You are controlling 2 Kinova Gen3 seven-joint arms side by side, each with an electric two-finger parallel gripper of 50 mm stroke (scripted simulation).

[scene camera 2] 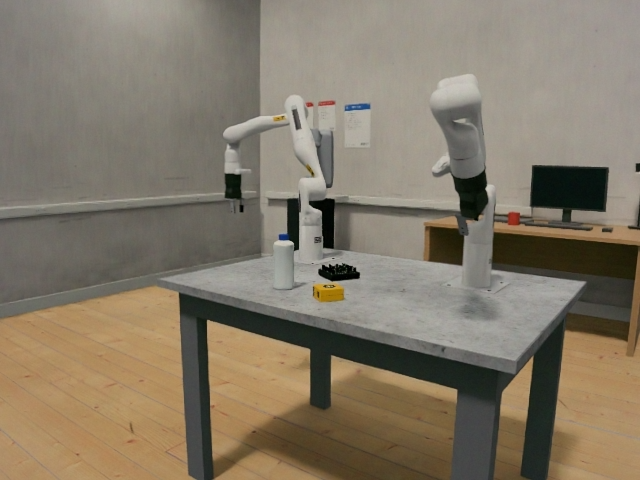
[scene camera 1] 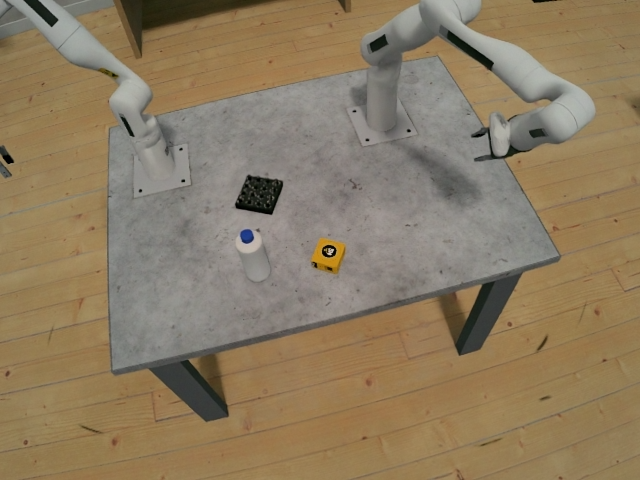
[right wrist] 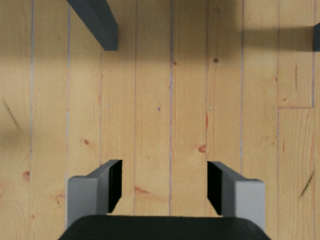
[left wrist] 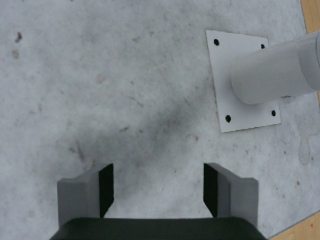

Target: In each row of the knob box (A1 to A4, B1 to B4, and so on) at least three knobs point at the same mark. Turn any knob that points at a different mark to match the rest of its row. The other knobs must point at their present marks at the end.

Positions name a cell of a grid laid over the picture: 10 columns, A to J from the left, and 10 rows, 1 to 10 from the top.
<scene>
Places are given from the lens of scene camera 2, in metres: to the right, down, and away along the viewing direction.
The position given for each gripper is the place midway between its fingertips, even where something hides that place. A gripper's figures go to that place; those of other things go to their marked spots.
left gripper (scene camera 2: H5): 0.38, -0.03, 1.27
white bottle (scene camera 2: E6): -0.11, 0.03, 1.56
</scene>
